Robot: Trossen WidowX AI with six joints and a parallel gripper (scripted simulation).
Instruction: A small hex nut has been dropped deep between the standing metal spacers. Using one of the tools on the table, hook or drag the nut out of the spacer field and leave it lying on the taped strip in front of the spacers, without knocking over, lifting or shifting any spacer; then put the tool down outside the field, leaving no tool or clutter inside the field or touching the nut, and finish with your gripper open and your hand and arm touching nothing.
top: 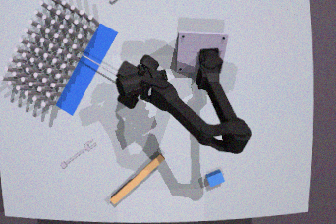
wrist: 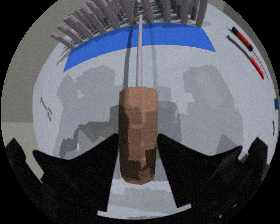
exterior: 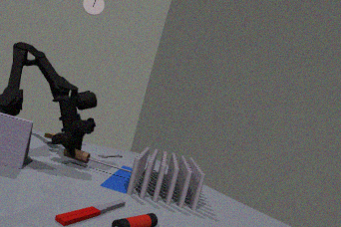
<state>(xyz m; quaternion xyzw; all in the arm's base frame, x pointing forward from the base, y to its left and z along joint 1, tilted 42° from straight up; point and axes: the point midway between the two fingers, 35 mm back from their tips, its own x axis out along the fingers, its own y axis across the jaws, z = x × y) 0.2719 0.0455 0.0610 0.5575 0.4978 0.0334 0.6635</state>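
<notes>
Now: gripper tip 17 cm short of the blue taped strip, 7 cm to the left of it and 3 cm above it. Also, from my gripper tip: wrench: 23 cm ahead, 26 cm to the left, 3 cm below; hex nut: 29 cm ahead, 19 cm to the right, 3 cm below; brown-handled hook tool: 9 cm ahead, 6 cm to the right.
</notes>
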